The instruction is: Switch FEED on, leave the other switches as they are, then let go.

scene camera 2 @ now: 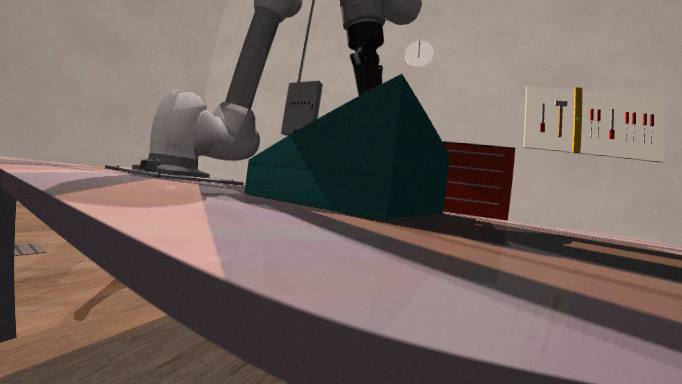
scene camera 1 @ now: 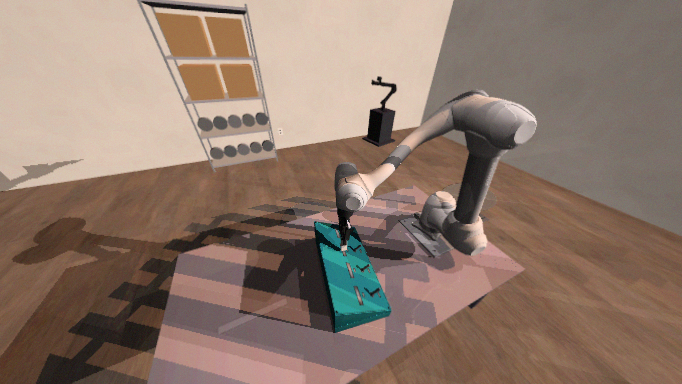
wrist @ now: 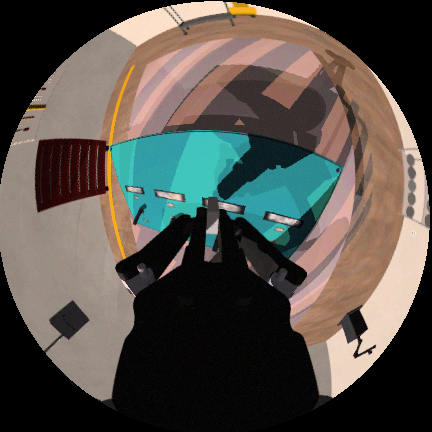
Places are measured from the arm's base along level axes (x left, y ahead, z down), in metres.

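Pixels of known places: gripper, fingertip midpoint: (scene camera 1: 343, 249) (wrist: 211, 204); arm's base at its link origin: (scene camera 2: 172, 173) (scene camera 1: 430, 226).
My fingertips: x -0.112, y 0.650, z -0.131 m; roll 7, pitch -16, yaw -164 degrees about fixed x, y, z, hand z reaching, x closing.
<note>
Ahead of a thing's pixels: the offset from my fingertips to its middle. Level surfaces: height alone.
The teal sloped switch panel @[dx +0.041, dy +0.019, dz +0.079 m] (scene camera 1: 332, 280) (scene camera 2: 350, 165) (wrist: 200, 150) stands on the table. Its labels are too blurred or steep to read. My gripper (scene camera 1: 344, 247) (wrist: 211, 204) is shut and empty, its tips low over the FEED label @[dx -0.013, dy -0.007, dz +0.020 m] (wrist: 232, 206), third from the left in the wrist view. In scene camera 2 the tips are hidden behind the panel. The FEED lever @[dx +0.016, dy -0.084, dz +0.030 m] (scene camera 1: 355, 249) shows right of the tips and seems to lean like the VALVE lever @[dx +0.128, dy -0.042, dz +0.030 m] (scene camera 1: 363, 269) and VENT lever @[dx +0.240, dy +0.000, dz +0.030 m] (scene camera 1: 372, 293). The fingers mostly cover it in the wrist view. The PUMP lever is hidden or unclear.
The pink table @[dz +0.142 m] (scene camera 1: 200, 300) (scene camera 2: 320, 270) carries the panel and the arm's base plate (scene camera 1: 425, 240). A red drawer cabinet (scene camera 2: 479, 180) (wrist: 71, 172), a storage rack (scene camera 1: 227, 58) and a black pedestal (scene camera 1: 381, 126) stand away from the table.
</note>
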